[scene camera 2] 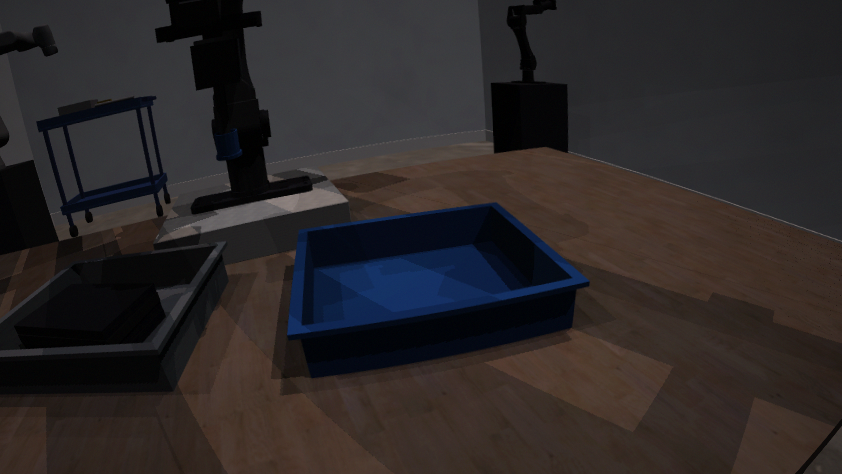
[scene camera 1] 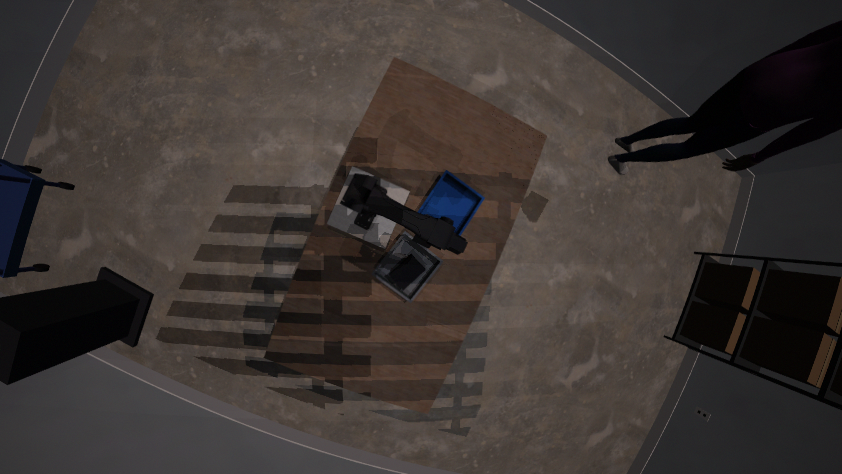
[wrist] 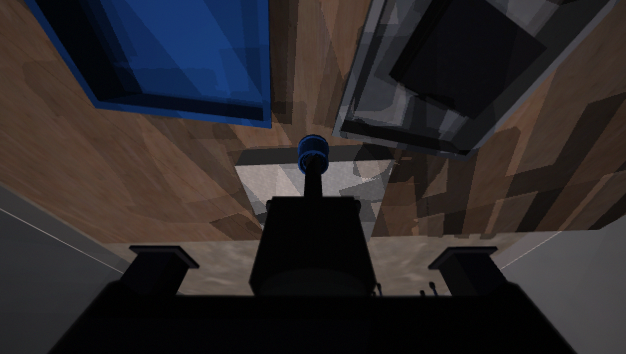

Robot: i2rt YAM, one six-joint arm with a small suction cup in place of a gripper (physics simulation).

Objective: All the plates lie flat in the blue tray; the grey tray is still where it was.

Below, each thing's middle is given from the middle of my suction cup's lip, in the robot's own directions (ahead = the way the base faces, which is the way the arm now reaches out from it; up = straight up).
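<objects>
My suction cup is 14 cm above the grey tray (scene camera 1: 404, 246), 4 cm short of it and 17 cm to the left of it. Counted from my suction cup, the blue tray (scene camera 2: 371, 294) is 14 cm below, 9 cm ahead and 17 cm to the left.
</objects>
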